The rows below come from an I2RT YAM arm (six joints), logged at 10 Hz.
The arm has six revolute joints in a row. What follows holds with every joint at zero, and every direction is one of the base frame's. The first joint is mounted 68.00 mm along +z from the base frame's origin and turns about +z. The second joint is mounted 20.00 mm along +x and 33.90 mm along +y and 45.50 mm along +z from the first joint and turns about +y. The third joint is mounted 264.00 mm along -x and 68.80 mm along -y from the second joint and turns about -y. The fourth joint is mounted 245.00 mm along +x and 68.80 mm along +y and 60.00 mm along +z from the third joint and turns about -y. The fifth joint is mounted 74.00 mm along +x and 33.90 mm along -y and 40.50 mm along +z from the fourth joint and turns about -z. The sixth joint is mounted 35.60 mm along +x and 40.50 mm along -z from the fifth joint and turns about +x. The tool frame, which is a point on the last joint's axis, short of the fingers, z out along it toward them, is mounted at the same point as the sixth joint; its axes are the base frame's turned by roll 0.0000, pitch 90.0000 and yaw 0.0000 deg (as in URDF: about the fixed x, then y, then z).
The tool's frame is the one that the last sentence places.
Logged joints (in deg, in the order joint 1, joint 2, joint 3, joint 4, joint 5, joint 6), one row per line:
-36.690 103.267 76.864 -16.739 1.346 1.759
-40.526 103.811 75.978 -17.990 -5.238 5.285
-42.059 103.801 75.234 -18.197 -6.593 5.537
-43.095 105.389 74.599 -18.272 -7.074 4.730
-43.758 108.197 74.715 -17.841 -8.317 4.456
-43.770 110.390 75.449 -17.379 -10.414 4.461
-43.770 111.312 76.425 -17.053 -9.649 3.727
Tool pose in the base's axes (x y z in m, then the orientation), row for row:
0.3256 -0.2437 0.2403 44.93 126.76 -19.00
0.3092 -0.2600 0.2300 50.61 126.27 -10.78
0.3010 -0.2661 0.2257 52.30 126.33 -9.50
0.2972 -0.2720 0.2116 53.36 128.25 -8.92
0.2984 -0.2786 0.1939 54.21 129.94 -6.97
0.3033 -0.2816 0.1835 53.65 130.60 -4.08
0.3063 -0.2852 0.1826 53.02 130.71 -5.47
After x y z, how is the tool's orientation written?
As a rotation vector, in degrees.
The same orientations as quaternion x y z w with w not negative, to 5 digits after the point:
0.30652 0.86478 -0.12962 0.37604
0.34443 0.85933 -0.07336 0.37087
0.35511 0.85776 -0.06450 0.36603
0.35930 0.86357 -0.06006 0.34862
0.36246 0.86882 -0.04660 0.33408
0.35831 0.87224 -0.02725 0.33176
0.35423 0.87329 -0.03655 0.33249

